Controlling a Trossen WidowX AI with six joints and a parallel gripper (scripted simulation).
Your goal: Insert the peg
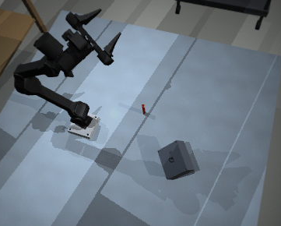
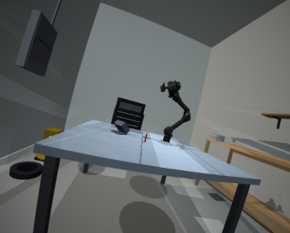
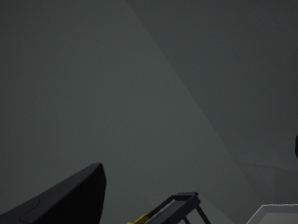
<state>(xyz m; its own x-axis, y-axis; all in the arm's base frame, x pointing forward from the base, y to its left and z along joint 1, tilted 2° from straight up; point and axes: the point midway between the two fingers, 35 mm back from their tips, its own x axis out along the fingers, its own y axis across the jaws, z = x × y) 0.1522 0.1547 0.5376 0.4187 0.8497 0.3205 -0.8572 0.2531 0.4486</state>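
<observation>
Now: the red square-sided peg 80 mm ahead of my gripper tip, 10 mm to the right of it and 520 mm below it. From my gripper tip the other things lie so: dark sloped panel: 320 mm ahead, 160 mm to the right, 510 mm below.
</observation>
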